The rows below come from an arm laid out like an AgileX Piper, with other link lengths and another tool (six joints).
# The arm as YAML. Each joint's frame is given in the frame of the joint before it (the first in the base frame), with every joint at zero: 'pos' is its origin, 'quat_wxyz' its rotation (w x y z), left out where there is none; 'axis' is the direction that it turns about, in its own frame. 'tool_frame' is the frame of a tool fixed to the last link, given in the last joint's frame.
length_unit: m
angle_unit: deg
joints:
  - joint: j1
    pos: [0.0, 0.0, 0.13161]
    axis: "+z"
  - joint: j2
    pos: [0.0, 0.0, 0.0]
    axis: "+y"
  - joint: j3
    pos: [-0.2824, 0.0, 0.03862]
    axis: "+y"
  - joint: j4
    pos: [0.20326, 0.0, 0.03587]
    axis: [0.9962, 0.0, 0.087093]
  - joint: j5
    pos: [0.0, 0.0, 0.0]
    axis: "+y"
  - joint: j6
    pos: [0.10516, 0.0, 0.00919]
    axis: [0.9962, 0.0, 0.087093]
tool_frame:
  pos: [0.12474, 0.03, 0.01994]
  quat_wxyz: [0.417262, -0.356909, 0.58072, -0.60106]
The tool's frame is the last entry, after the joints.
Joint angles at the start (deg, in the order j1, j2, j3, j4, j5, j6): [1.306 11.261 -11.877 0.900 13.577 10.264]
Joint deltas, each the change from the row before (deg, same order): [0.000 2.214 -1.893 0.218 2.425 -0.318]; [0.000 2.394 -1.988 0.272 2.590 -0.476]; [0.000 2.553 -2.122 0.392 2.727 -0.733]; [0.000 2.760 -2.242 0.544 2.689 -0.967]
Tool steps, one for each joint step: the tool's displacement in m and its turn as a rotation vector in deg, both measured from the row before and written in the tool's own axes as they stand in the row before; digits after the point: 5 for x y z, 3 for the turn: [-0.00131 0.00154 0.00279 -2.433 0.494 -1.178]; [-0.00148 0.00200 0.00298 -2.622 0.501 -1.379]; [-0.00181 0.00205 0.00294 -2.722 0.450 -1.582]; [-0.00237 0.00158 0.00295 -2.744 0.342 -1.698]
